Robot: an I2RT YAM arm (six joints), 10 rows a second.
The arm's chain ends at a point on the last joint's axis. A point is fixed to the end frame.
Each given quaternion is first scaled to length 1.
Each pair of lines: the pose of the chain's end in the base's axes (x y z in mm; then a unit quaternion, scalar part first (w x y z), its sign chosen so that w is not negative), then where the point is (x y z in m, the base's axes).
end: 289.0 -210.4 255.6 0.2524 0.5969 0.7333 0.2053
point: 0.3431 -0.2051 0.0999
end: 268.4 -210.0 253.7 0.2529 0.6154 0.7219 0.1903
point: 0.3197 -0.2086 0.0970
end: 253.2 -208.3 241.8 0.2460 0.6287 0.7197 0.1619
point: 0.2967 -0.2125 0.0828
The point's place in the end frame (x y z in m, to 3 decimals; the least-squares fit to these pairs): 0.016 -0.051 0.156
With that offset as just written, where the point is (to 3 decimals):
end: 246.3 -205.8 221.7 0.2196 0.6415 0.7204 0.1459
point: 0.280 -0.208 0.060
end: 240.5 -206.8 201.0 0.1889 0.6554 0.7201 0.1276
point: 0.262 -0.206 0.038
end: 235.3 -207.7 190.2 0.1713 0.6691 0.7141 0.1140
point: 0.250 -0.206 0.026
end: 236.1 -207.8 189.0 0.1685 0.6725 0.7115 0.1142
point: 0.250 -0.205 0.025
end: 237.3 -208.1 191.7 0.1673 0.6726 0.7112 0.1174
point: 0.252 -0.205 0.027
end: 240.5 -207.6 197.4 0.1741 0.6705 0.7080 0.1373
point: 0.261 -0.201 0.034
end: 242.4 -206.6 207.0 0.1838 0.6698 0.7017 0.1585
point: 0.270 -0.197 0.045
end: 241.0 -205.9 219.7 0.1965 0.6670 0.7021 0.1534
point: 0.271 -0.200 0.058
